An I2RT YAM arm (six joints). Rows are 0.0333 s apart.
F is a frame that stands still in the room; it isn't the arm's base.
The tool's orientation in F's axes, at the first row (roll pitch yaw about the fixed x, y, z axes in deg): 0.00 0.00 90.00
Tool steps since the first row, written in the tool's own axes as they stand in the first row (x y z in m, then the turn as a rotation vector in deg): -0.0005 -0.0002 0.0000 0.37 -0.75 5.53; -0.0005 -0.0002 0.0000 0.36 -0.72 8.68; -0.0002 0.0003 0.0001 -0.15 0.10 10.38; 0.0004 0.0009 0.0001 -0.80 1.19 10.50
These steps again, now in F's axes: 0.0002 -0.0005 0.0000 0.75 0.37 5.53; 0.0002 -0.0005 0.0000 0.72 0.36 8.68; -0.0003 -0.0002 0.0001 -0.10 -0.15 10.38; -0.0009 0.0004 0.0001 -1.19 -0.80 10.50
